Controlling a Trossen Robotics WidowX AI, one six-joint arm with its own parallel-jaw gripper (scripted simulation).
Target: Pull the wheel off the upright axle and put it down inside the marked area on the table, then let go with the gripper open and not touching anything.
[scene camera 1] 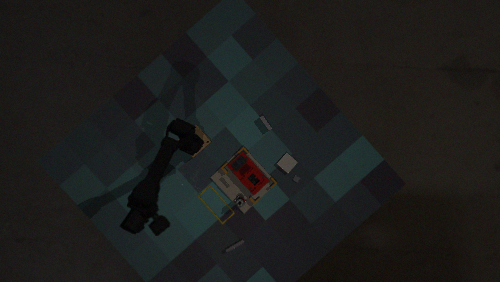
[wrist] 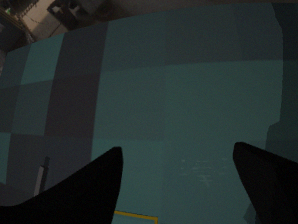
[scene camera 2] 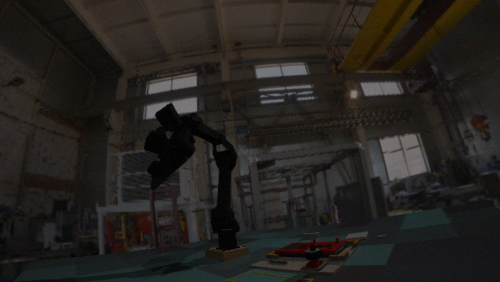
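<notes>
Gripper (scene camera 2: 156, 184), visible also in the wrist view (wrist: 179, 153): my gripper is open, holding nothing.
</notes>
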